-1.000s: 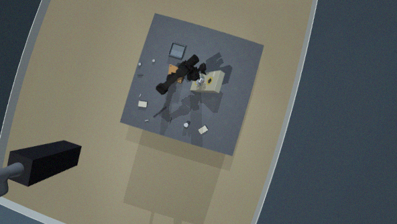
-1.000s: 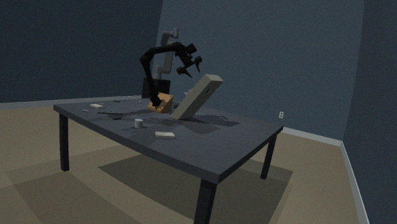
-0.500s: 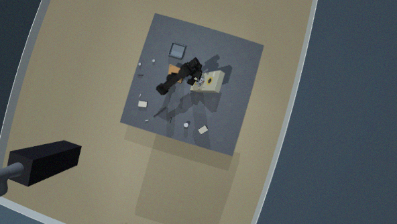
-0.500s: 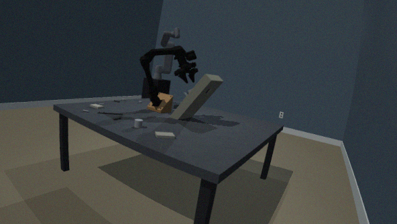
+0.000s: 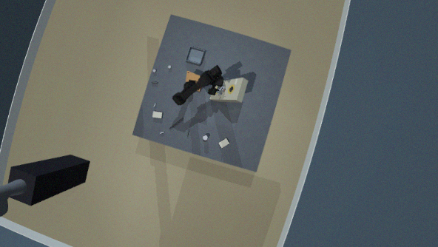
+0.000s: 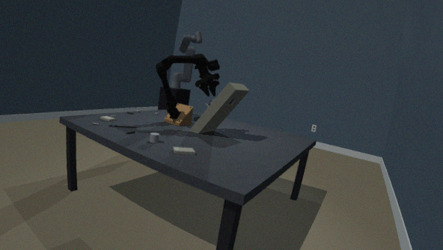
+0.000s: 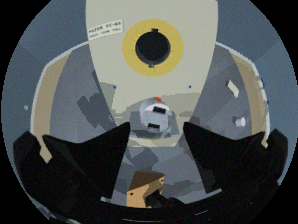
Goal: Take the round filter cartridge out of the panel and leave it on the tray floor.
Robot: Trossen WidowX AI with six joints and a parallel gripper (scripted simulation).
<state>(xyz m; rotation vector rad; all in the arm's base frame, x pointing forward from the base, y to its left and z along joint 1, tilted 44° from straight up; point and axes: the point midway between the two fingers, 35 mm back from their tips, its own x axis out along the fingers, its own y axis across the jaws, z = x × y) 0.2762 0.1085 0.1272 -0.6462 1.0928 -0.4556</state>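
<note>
My gripper tip is now 20 mm short of the round grey filter cartridge and 40 mm above it. From my gripper tip the other things lie so: beige service panel (60 mm ahead, 60 mm below); then square grey tray (330 mm behind, 290 mm to the left, 220 mm below).
</note>
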